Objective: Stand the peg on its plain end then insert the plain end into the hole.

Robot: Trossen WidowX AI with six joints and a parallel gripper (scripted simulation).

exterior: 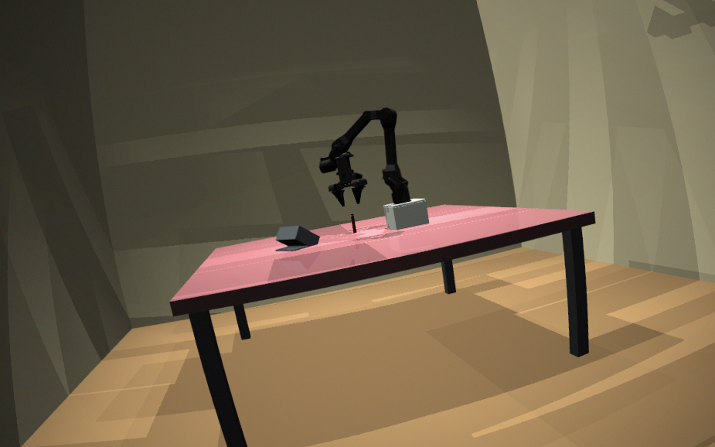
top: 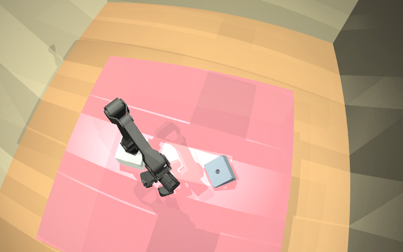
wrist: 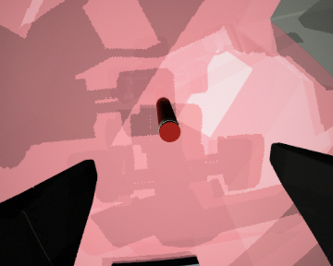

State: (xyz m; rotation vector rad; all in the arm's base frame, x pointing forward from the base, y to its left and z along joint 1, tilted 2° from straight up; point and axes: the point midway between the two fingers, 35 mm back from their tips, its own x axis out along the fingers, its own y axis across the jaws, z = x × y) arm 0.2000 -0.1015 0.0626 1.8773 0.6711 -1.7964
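The red peg lies 60 mm below my gripper tip. From my gripper tip the other things lie so: grey sloped panel (240 mm ahead, 150 mm to the left, 80 mm below).
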